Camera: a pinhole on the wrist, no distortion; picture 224 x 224 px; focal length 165.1 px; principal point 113.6 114.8 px. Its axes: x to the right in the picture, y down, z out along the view. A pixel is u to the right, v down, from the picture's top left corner.
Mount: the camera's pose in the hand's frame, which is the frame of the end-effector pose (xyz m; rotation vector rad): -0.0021 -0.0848 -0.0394 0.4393 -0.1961 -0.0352
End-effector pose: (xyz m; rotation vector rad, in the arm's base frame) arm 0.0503 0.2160 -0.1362 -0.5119 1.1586 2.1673
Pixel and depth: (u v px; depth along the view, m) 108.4 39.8 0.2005
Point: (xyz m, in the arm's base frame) 0.2505 0.3887 -0.2058
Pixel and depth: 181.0 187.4 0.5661
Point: 0.0186 0.8151 0.0589
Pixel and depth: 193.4 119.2 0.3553
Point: 0.1273 0.6105 -0.1683
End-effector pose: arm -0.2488 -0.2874 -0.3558 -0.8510 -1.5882 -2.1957
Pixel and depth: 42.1 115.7 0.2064
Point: -0.2016 -0.1246 -0.5327
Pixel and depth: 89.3 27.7 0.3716
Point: -0.3238 0.0260 -0.7053
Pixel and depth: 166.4 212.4 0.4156
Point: -0.1783 0.1605 -0.2659
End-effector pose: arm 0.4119 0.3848 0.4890 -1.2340 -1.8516 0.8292
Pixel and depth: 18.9 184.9 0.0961
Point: 0.3476 0.2809 0.5142
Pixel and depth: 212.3 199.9 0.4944
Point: -0.1530 0.4742 0.3155
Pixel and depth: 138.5 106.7 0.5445
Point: -0.1182 0.1984 0.5392
